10 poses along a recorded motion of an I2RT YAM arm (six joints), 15 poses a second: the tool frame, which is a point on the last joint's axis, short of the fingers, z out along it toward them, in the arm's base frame.
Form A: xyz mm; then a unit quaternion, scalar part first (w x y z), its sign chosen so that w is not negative.
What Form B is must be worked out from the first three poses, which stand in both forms.
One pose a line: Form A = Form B
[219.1 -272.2 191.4 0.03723 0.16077 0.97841 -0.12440] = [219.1 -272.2 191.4 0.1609 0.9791 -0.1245 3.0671]
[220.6 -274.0 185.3 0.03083 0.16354 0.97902 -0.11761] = [220.6 -274.0 185.3 0.1636 0.9795 -0.1177 3.0799]
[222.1 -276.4 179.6 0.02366 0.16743 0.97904 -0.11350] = [222.1 -276.4 179.6 0.1675 0.9793 -0.1135 3.0943]
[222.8 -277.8 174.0 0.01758 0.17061 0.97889 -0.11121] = [222.8 -277.8 174.0 0.1706 0.9790 -0.1112 3.1064]
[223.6 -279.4 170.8 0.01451 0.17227 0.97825 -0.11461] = [223.6 -279.4 170.8 0.1723 0.9784 -0.1146 3.1126]
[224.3 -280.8 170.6 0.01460 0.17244 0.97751 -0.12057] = [224.3 -280.8 170.6 0.1725 0.9776 -0.1206 3.1124]
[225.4 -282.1 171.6 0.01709 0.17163 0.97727 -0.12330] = [225.4 -282.1 171.6 0.1717 0.9774 -0.1233 3.1074]
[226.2 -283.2 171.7 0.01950 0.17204 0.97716 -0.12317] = [226.2 -283.2 171.7 0.1721 0.9774 -0.1232 3.1026]
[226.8 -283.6 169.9 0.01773 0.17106 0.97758 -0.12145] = [226.8 -283.6 169.9 0.1711 0.9777 -0.1215 3.1061]
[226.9 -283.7 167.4 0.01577 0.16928 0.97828 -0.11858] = [226.9 -283.7 167.4 0.1693 0.9784 -0.1186 3.1101]
